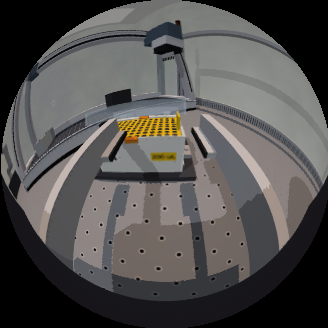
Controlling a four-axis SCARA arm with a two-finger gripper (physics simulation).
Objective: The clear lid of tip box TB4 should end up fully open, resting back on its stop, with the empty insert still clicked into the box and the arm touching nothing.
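Frame: origin at the arm's base, x ahead, y left, z up, level; millimetres.
Seen in the pictures: gripper, between the fingertips: [157, 122].
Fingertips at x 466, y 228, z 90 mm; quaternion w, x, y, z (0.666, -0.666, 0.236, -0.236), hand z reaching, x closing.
A point is followed by its place in that frame.
The white tip box [139, 159] @[x 447, y 245, z 42 mm] with a yellow "200 uL" label stands ahead on a dark base. Its yellow insert [150, 127] @[x 479, y 263, z 70 mm] has rows of dark, empty holes and sits in the box top, with an orange clip [131, 140] @[x 444, y 251, z 68 mm] at the near edge and another at the far edge. The clear lid [135, 107] @[x 453, y 247, z 106 mm] shows as a faint pane up behind the far edge, off the insert; its exact angle and whether it rests on a stop cannot be told. My gripper [157, 122] @[x 466, y 228, z 89 mm] is shut with nothing held; its two fingers frame the box from the near side, and contact is not visible.
A perforated deck [170, 250] @[x 410, y 146, z 13 mm] with shadows across it lies in front. A dark-topped column device [167, 40] @[x 699, y 469, z 352 mm] rises behind the box. A black block [118, 97] @[x 520, y 515, z 106 mm] stands at the back left, near a long dark rail. A ribbed edge [240, 111] @[x 1004, y 264, z 50 mm] runs along the back right.
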